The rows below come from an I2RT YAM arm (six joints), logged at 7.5 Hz.
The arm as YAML. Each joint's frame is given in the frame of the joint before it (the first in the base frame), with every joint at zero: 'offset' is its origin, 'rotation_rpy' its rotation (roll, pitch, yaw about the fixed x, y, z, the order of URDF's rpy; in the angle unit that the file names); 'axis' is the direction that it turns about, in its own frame. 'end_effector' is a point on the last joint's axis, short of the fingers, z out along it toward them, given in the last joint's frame.
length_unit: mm
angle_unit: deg
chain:
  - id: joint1
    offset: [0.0, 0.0, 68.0]
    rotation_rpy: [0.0, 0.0, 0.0]
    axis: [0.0, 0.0, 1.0]
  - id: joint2
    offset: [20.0, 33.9, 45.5]
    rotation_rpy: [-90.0, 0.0, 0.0]
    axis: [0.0, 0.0, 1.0]
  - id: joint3
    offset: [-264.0, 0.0, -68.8]
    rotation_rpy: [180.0, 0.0, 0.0]
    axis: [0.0, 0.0, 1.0]
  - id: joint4
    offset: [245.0, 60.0, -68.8]
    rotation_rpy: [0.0, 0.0, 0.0]
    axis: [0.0, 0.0, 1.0]
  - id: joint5
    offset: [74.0, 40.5, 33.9]
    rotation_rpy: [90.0, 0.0, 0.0]
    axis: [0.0, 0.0, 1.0]
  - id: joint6
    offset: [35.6, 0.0, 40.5]
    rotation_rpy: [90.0, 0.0, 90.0]
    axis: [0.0, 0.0, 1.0]
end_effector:
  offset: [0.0, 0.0, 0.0]
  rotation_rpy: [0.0, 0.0, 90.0]
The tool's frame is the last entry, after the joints.
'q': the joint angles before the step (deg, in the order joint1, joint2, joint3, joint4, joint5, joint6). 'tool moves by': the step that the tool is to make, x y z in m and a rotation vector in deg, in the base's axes. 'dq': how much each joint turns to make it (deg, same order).
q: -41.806, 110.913, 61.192, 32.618, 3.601, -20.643
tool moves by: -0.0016, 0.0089, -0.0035, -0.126, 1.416, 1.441
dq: 0.736, -0.953, -1.906, 0.047, -0.361, -1.198
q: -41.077, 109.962, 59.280, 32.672, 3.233, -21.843
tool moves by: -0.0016, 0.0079, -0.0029, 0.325, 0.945, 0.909
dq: 0.677, -0.886, -1.635, -0.156, -0.103, -0.425
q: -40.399, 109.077, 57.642, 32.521, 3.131, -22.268
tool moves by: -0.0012, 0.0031, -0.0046, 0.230, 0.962, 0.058
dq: 0.252, 0.004, -0.875, 0.016, 0.331, -0.358
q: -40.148, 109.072, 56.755, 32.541, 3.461, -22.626
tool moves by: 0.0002, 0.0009, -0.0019, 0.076, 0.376, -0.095
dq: 0.140, 0.152, -0.163, -0.016, 0.284, -0.093
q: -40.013, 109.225, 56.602, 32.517, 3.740, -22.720
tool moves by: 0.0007, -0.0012, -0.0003, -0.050, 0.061, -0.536
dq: -0.022, 0.280, 0.326, -0.068, 0.510, 0.104
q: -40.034, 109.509, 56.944, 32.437, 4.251, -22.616
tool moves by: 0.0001, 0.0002, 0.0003, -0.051, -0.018, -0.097
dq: 0.043, -0.045, -0.002, 0.002, 0.141, 0.022
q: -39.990, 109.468, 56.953, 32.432, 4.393, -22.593
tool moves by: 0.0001, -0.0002, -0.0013, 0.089, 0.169, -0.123
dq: -0.001, 0.199, 0.007, 0.005, 0.128, 0.004
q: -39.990, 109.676, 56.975, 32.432, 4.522, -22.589
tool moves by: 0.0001, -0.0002, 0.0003, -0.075, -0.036, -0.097
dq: -0.004, 0.005, 0.055, 0.026, 0.099, 0.000
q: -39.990, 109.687, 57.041, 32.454, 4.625, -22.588
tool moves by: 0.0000, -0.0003, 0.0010, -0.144, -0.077, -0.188
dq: -0.016, -0.086, 0.087, -0.021, 0.182, 0.002
